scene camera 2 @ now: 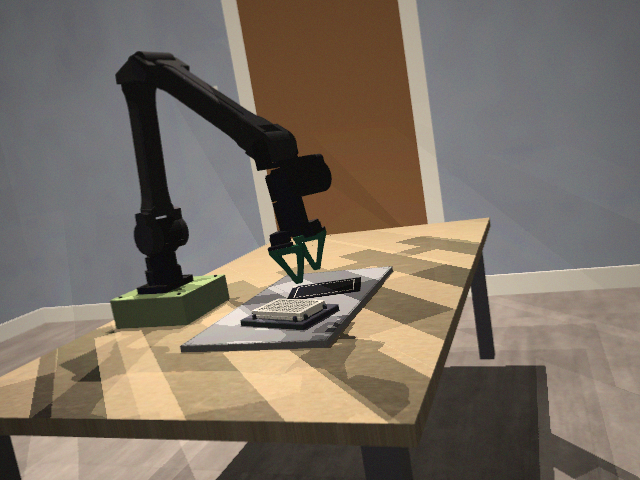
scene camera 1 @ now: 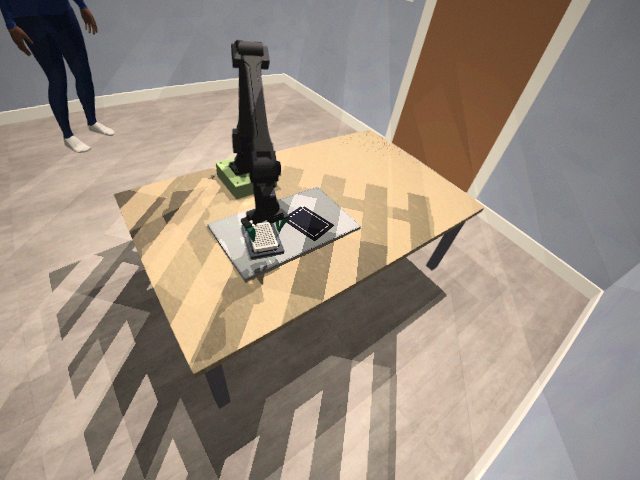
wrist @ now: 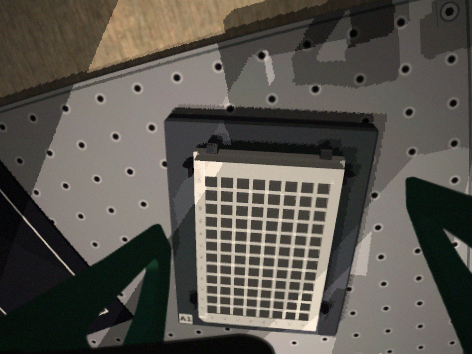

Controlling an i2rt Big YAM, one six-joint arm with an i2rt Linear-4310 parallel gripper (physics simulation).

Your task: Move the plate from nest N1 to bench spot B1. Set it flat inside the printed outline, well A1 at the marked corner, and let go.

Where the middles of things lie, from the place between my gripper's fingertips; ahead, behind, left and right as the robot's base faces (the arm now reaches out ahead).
Labels:
Now: the white well plate (scene camera 2: 283, 309) 70 mm below my hand, 70 mm behind it and 20 mm to the left of it. Also, from my hand: dark mat with white outline (scene camera 2: 347, 285) (230 mm to the left, 90 mm below, 70 mm behind).

